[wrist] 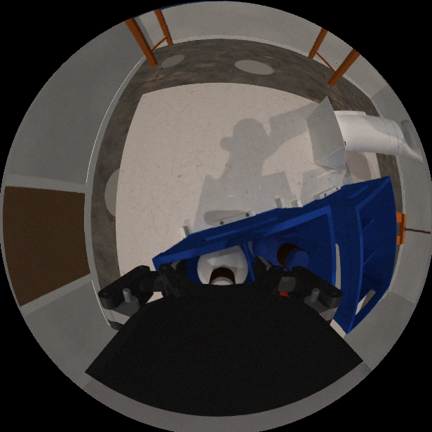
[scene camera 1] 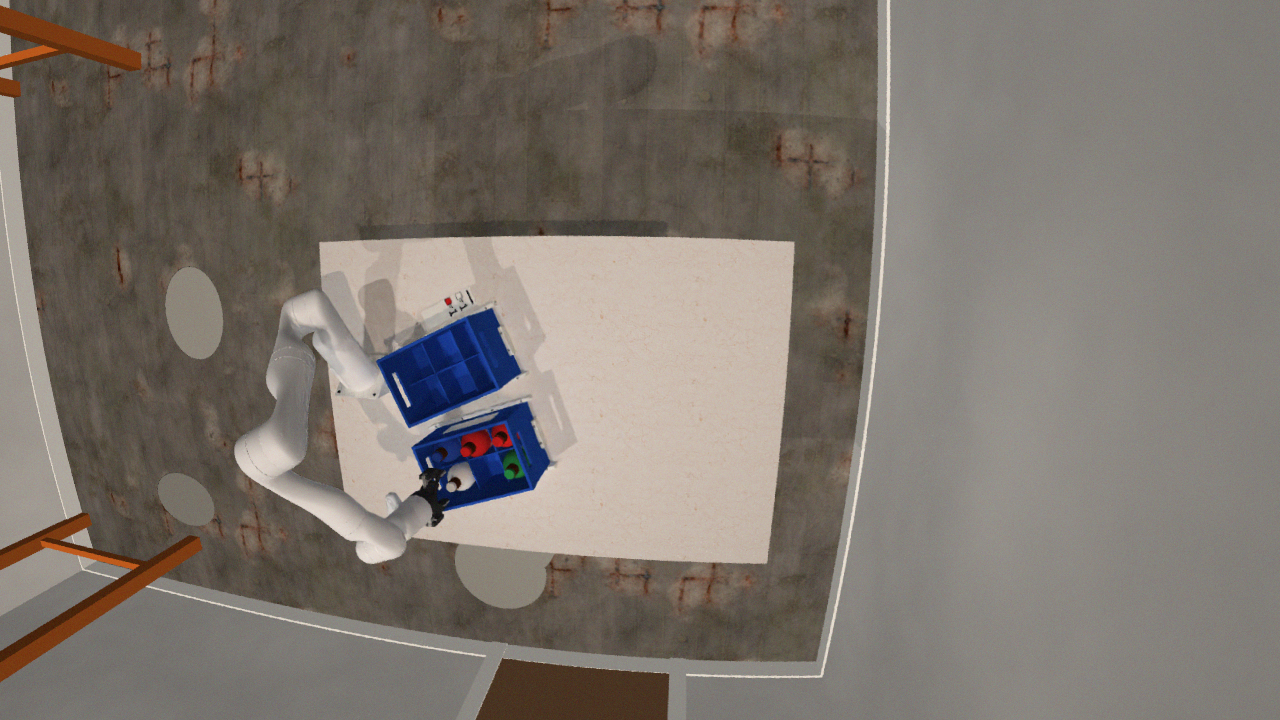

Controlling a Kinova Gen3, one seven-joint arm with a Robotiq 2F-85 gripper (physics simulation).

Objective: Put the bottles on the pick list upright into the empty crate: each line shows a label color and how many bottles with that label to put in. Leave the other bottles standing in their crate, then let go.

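Frame: origin at the arm's base, x left, y back, z up, level; millimetres.
Where they show: gripper, fingertip midpoint: (scene camera 1: 444, 485); arm's base at its link origin: (scene camera 1: 362, 376).
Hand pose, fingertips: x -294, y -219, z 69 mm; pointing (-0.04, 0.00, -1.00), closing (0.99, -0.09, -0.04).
Things, the pixels of their top centre, and the offset from my fingertips. "pt": a spot on its surface instead. Level surfaces: height alone.
- pick list card at its top centre: (scene camera 1: 448, 308) dx +441, dy -34, dz -147 mm
- empty crate at a spot on its surface: (scene camera 1: 503, 360) pt dx +299, dy -195, dz -72 mm
- stocked crate at its top centre: (scene camera 1: 470, 468) dx +55, dy -98, dz +27 mm
- white bottle at its top centre: (scene camera 1: 450, 487) dx +0, dy -25, dz +14 mm
- blue bottle at its top centre: (scene camera 1: 436, 457) dx +84, dy -4, dz +14 mm
- larger red bottle at its top centre: (scene camera 1: 465, 452) dx +94, dy -86, dz +14 mm
- smaller red bottle at its top centre: (scene camera 1: 497, 441) dx +117, dy -176, dz +14 mm
- green bottle at its top centre: (scene camera 1: 509, 474) dx +30, dy -191, dz +14 mm
- pale table top at its surface level: dz -148 mm
The pick list card (scene camera 1: 435, 314) shows a red mark and a white mark; its counts are too small to read. The empty crate (scene camera 1: 503, 360) (wrist: 378, 220) has bare compartments. The stocked crate (scene camera 1: 534, 441) (wrist: 295, 223) holds a white bottle (scene camera 1: 460, 475) (wrist: 222, 258), a blue bottle (scene camera 1: 440, 454) (wrist: 299, 258), a larger red bottle (scene camera 1: 474, 444), a smaller red bottle (scene camera 1: 500, 437) and a green bottle (scene camera 1: 512, 465), all upright. My gripper (scene camera 1: 442, 493) (wrist: 220, 265) is open and empty, beside the white bottle at the crate's lower left end. In the wrist view the white bottle shows between the fingers, partly hidden by the gripper body.
The two crates stand close together, the empty one above in the scene view, with dividers inside both. The arm (scene camera 1: 277, 438) curves around their left side from its base (scene camera 1: 358, 391). The pale table top (scene camera 1: 662, 402) extends to the right.
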